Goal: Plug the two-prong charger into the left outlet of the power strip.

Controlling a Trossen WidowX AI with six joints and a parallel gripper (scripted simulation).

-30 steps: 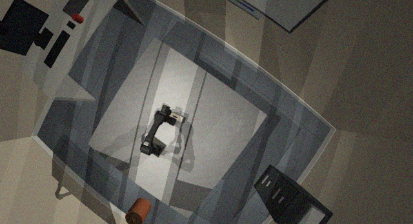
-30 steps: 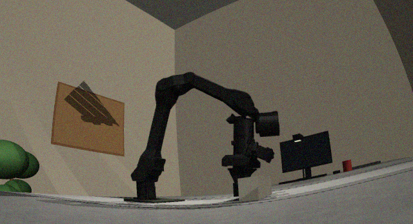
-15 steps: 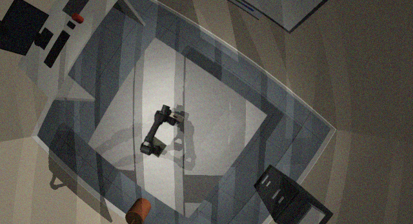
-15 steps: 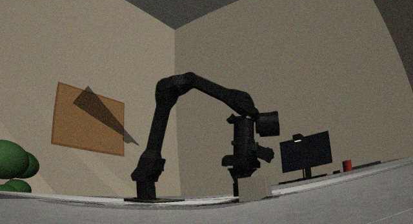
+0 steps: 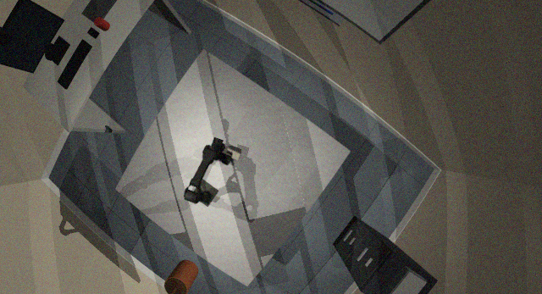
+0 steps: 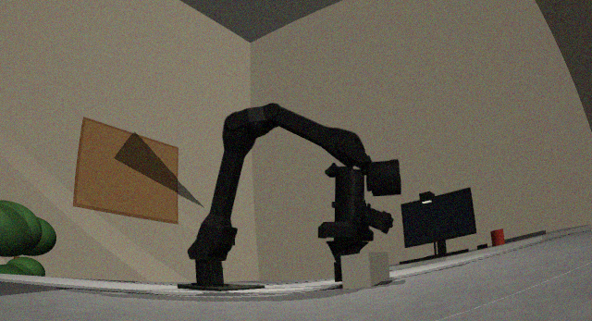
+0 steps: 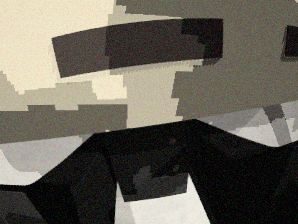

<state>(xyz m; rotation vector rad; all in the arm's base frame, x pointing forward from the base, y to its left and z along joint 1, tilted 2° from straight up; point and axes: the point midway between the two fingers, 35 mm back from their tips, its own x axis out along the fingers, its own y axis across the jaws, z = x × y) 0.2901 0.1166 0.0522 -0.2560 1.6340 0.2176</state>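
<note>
The two-prong charger is 20 mm ahead of my gripper tip, 10 mm to the left of it and 10 mm above it.
</note>
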